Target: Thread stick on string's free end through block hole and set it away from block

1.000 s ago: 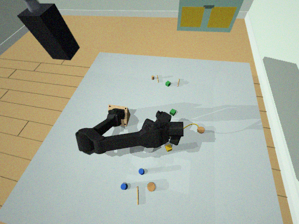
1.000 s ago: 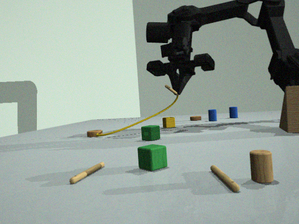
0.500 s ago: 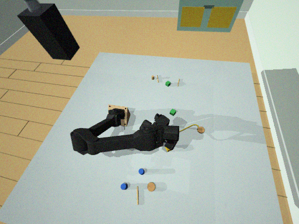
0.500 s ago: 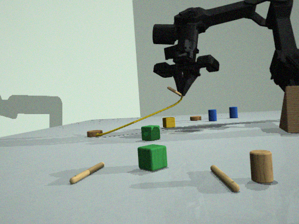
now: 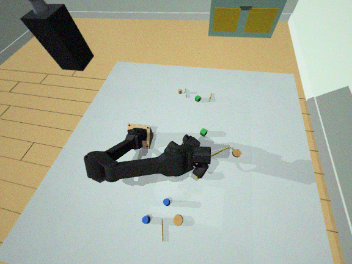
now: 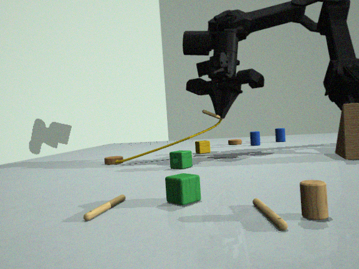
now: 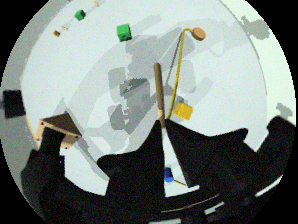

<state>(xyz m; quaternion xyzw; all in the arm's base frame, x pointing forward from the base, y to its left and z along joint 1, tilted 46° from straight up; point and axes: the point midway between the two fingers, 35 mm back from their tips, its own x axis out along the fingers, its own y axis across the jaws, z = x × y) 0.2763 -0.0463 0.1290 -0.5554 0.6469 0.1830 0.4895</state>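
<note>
Now: the yellow cube 7 cm below my gripper tip, 5 cm ahead of it and 3 cm to the right of it. The rest, counted from my gripper tip: wooden cylinder 49 cm to the left, 14 cm behind, 7 cm below.
</note>
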